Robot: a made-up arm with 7 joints. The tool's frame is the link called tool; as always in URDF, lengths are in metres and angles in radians.
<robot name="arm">
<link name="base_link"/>
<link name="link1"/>
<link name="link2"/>
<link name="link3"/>
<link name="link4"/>
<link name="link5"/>
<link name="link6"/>
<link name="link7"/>
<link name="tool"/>
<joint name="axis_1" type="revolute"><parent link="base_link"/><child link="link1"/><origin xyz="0 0 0.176" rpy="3.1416 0 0"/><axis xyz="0 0 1"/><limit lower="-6.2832" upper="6.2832" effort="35" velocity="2.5"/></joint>
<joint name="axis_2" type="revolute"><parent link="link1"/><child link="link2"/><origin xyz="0 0.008 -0.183" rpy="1.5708 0 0"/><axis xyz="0 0 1"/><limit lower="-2.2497" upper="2.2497" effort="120" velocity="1.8"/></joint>
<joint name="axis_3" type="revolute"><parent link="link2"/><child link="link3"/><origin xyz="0 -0.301 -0.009" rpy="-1.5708 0 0"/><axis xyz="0 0 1"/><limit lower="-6.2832" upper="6.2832" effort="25" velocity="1"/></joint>
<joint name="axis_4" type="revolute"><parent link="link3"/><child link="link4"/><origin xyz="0 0.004 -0.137" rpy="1.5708 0 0"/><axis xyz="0 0 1"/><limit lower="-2.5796" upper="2.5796" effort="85" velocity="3.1"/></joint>
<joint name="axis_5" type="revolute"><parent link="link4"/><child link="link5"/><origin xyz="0 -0.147 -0.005" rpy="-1.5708 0 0"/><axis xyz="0 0 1"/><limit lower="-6.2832" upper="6.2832" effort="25" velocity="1.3"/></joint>
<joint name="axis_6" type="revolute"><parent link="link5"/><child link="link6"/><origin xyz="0 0 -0.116" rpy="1.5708 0 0"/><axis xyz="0 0 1"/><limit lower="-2.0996" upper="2.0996" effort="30" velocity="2.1"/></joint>
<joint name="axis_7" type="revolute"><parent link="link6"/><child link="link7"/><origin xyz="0 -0.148 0" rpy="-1.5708 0 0"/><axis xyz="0 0 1"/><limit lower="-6.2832" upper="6.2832" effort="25" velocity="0.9"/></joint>
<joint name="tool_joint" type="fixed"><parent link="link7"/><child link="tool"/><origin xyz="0 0 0"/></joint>
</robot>
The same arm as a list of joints. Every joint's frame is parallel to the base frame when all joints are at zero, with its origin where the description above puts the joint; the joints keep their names.
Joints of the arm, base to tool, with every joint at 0 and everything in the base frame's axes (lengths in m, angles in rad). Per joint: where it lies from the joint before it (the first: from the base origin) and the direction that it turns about. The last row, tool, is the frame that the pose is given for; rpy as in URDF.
axis_1: axis -z offset 0.0000 0.0000 0.1760
axis_2: axis +y offset 0.0000 -0.0080 0.1830
axis_3: axis -z offset 0.0000 -0.0090 0.3010
axis_4: axis +y offset 0.0000 -0.0040 0.1370
axis_5: axis -z offset 0.0000 -0.0050 0.1470
axis_6: axis +y offset 0.0000 0.0000 0.1160
axis_7: axis -z offset 0.0000 0.0000 0.1480
tool: offset 0.0000 0.0000 0.0000 rpy -3.1416 0.0000 0.0000
Joint limits (rad, base to tool): -6.2832..6.2832 -2.2497..2.2497 -6.2832..6.2832 -2.5796..2.5796 -6.2832..6.2832 -2.0996..2.0996 -6.2832..6.2832

